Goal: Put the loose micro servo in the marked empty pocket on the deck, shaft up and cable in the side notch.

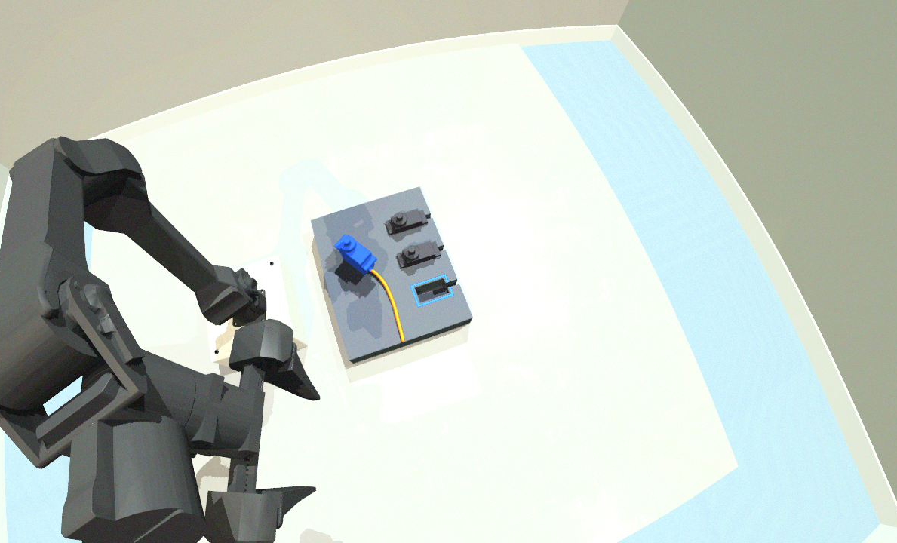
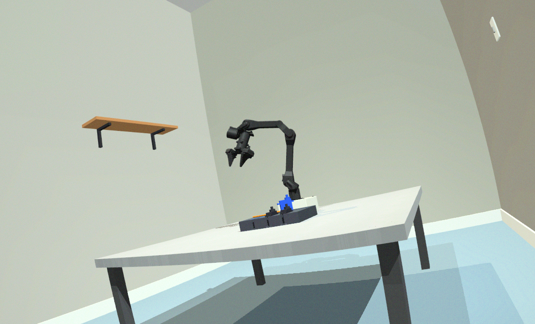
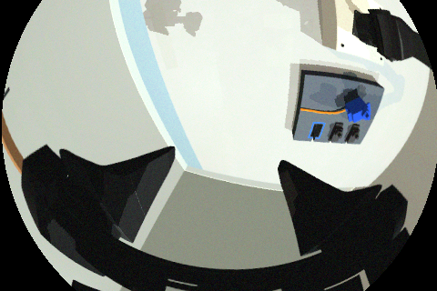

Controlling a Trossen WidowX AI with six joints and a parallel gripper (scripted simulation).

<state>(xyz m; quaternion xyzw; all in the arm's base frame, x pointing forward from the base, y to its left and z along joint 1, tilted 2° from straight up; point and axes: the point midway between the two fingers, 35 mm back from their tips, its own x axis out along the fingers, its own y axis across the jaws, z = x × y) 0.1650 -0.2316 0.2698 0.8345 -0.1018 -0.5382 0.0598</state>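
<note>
Now: the dark grey deck 40 mm ahead of my gripper tip, 290 mm to the left of it and 310 mm below it.
</note>
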